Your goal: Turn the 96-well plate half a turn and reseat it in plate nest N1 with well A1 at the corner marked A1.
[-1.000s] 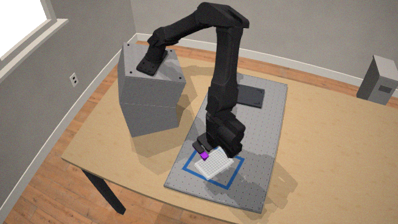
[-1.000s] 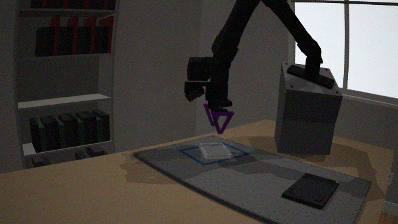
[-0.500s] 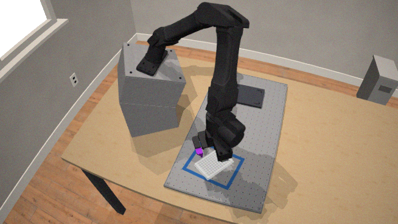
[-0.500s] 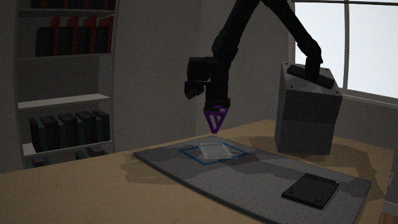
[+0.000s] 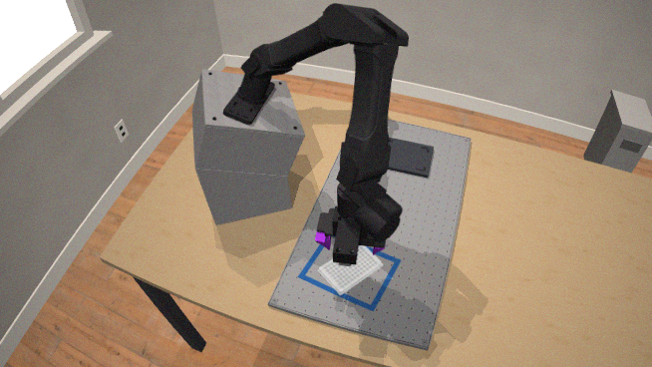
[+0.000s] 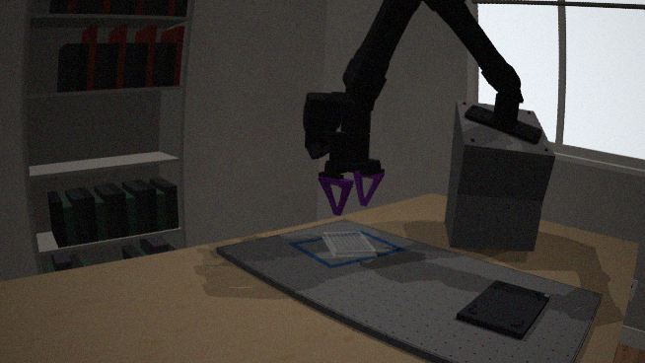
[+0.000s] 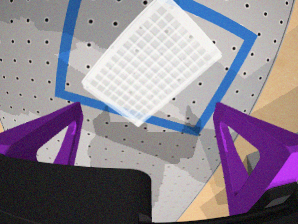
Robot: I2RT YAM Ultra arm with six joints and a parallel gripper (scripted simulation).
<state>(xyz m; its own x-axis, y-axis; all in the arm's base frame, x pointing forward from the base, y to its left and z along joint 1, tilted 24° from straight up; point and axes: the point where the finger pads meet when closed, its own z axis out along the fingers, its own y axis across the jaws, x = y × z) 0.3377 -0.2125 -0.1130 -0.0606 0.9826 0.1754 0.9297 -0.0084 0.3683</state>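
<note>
My hand is 8 cm above the white 96-well plate. Also, from my hand: dark plate nest N1 (39 cm to the left, 8 cm below, 8 cm ahead); light mark (45 cm to the left, 8 cm below).
</note>
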